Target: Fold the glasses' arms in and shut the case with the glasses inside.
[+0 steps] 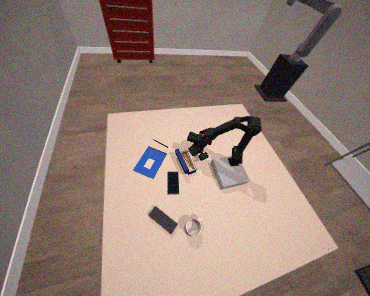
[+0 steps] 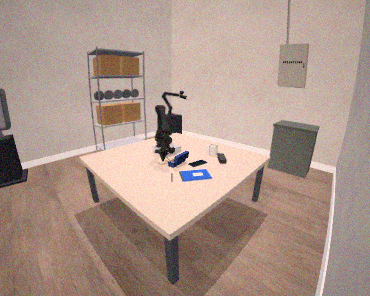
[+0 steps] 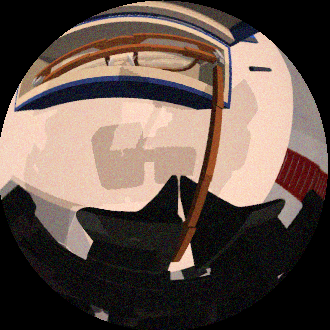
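Pixels of known places: gripper, fingertip midpoint: (image 2: 162, 161) (image 3: 177, 179); arm's base, origin of the base link: (image 1: 233, 161) (image 2: 159, 146).
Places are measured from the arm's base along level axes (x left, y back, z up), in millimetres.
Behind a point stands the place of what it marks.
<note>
The blue case (image 1: 186, 161) (image 2: 180, 159) {y -388, x -70, z 3 mm} (image 3: 120, 90) {y -294, x -71, z -37 mm} stands open on the table, its lid tilted up at the far side. The brown glasses (image 3: 130, 46) lie in its cream-lined base; one arm seems to lie folded along the front frame. The other arm (image 3: 212, 140) sticks out over the case rim toward me. My gripper (image 1: 196, 156) {y -244, x -138, z -40 mm} (image 2: 162, 160) {y -244, x -138, z -40 mm} (image 3: 177, 179) {y -244, x -138, z -40 mm} is beside the case's open side, its fingers nearly together. The outstretched arm crosses over the right finger, and its free end runs into the narrow gap between the fingers, where it seems pinched; the contact is partly hidden.
A grey block (image 1: 230, 172) {y -48, x 75, z 0 mm} lies beside my base. A pen (image 1: 160, 143) {y -492, x -232, z -52 mm} (image 2: 172, 177) {y -499, x -236, z -52 mm} and a blue folder (image 1: 142, 165) {y -624, x -60, z -51 mm} (image 2: 187, 176) {y -556, x -149, z -51 mm} lie beyond the lid. A phone (image 1: 173, 183) {y -432, x 88, z -51 mm} (image 2: 198, 163) {y -446, x 72, z -51 mm}, a dark slab (image 1: 162, 220) {y -518, x 295, z -24 mm} (image 2: 222, 158) {y -550, x 253, z -24 mm} and a mug (image 1: 193, 226) {y -351, x 348, z -51 mm} (image 2: 213, 150) {y -391, x 324, z -12 mm} are off to one side.
</note>
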